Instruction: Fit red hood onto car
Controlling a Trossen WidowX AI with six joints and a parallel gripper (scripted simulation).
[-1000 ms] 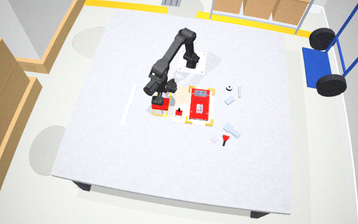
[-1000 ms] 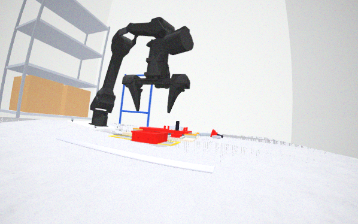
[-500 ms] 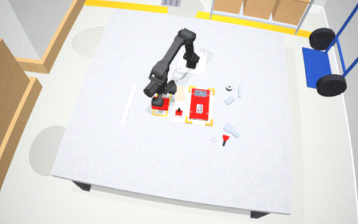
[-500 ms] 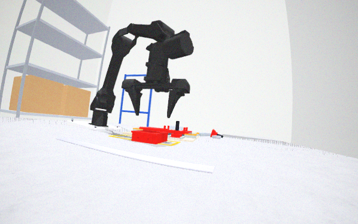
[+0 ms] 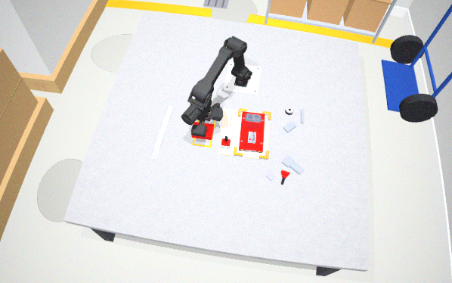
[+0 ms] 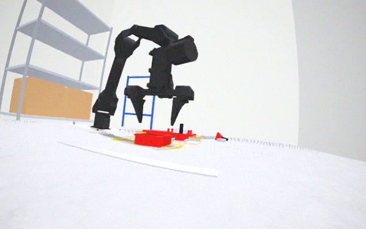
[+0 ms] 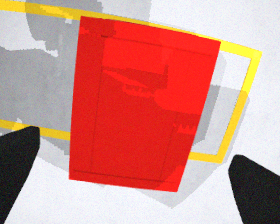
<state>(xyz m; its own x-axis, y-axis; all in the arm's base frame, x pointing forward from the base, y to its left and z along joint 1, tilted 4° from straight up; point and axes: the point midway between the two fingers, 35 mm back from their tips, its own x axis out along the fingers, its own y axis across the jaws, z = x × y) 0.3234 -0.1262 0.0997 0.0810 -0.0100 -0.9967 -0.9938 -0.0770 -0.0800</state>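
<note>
My gripper tip is 4 cm above the red hood. Also, from my gripper tip: long white strip: 18 cm to the right, 5 cm below, 4 cm ahead.
</note>
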